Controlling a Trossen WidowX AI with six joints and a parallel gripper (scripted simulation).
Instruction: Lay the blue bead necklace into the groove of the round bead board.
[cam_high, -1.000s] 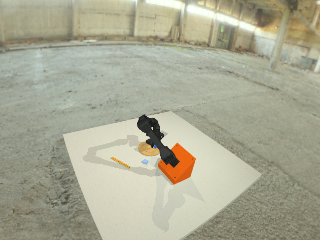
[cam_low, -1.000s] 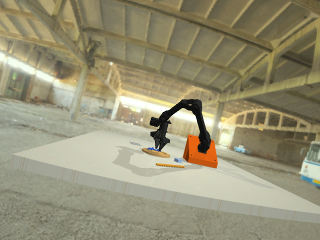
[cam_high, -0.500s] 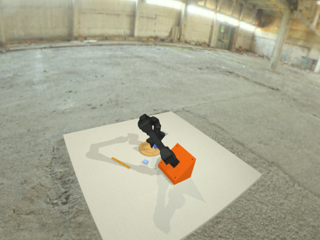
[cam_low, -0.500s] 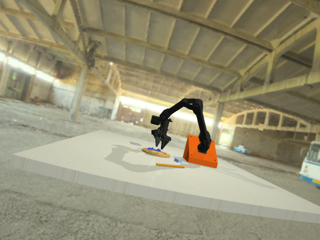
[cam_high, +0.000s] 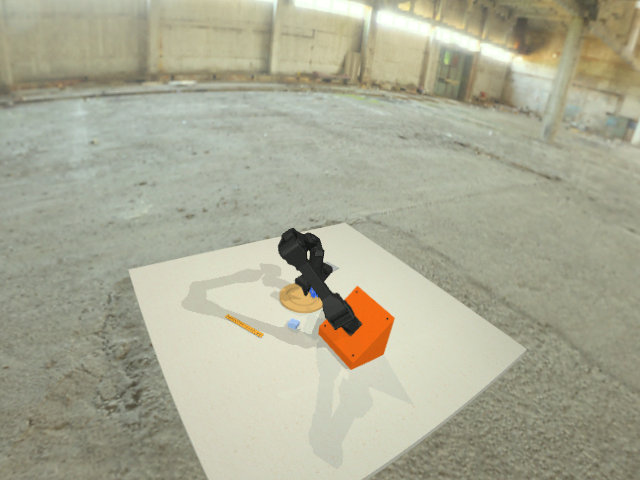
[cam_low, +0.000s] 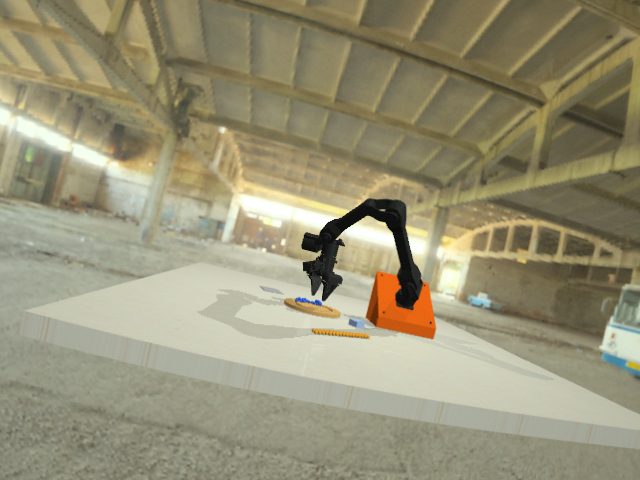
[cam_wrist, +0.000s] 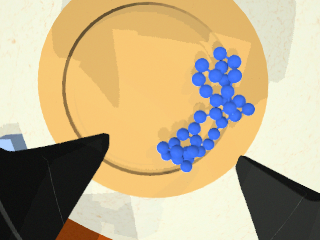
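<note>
My gripper tip is now 1 cm short of the round tan bead board, 4 cm to the right of it and 3 cm above it. Round my gripper tip: flat grey tile: 17 cm ahead, 19 cm to the right, 4 cm below; small light-blue block: 12 cm behind, 16 cm to the left, 3 cm below.
</note>
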